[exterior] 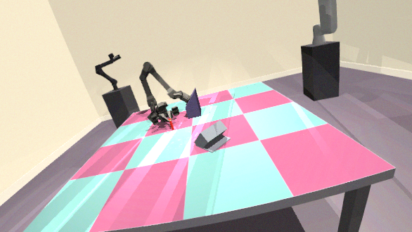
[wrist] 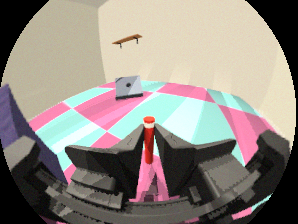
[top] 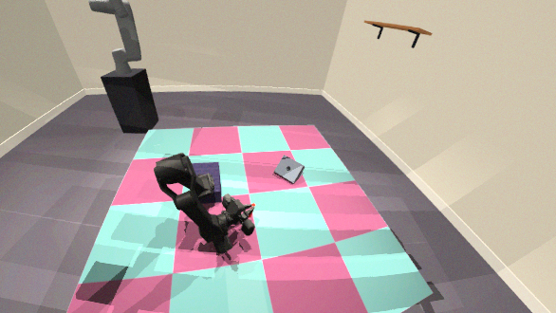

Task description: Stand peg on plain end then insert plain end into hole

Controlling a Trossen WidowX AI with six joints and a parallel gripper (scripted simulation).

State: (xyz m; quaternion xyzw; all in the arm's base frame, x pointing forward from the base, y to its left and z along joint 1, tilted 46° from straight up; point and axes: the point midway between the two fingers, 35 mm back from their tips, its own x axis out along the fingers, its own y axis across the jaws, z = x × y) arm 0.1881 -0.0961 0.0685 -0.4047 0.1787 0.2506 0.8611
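Right now my gripper tip is 10 mm above the red peg. Also, from my gripper tip: sloped grey panel (210 mm ahead, 260 mm to the left, 30 mm below).
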